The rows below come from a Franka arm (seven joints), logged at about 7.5 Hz.
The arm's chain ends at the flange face. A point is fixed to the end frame.
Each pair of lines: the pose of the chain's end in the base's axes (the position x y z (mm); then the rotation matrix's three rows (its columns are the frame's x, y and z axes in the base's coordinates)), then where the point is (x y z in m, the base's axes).
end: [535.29, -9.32, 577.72], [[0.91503, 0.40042, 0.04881], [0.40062, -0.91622, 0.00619], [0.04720, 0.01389, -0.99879]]
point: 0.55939 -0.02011 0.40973
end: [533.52, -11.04, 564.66], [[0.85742, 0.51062, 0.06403], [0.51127, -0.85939, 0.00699], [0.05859, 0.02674, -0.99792]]
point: 0.56152 -0.01963 0.39715
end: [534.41, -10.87, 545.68], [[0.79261, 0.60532, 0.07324], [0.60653, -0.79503, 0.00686], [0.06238, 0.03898, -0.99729]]
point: 0.56496 -0.01744 0.37852
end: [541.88, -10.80, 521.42], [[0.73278, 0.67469, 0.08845], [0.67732, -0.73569, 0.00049], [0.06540, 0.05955, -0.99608]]
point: 0.57561 -0.01673 0.35485
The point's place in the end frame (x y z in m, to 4 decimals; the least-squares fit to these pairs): 0.0098 0.0172 0.1689
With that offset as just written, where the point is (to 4 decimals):
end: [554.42, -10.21, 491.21], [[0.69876, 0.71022, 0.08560], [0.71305, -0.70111, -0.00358], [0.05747, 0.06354, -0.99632]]
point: 0.5879 -0.0159 0.3246
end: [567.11, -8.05, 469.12], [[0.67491, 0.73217, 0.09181], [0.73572, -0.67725, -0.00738], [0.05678, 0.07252, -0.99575]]
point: 0.6018 -0.0137 0.3027
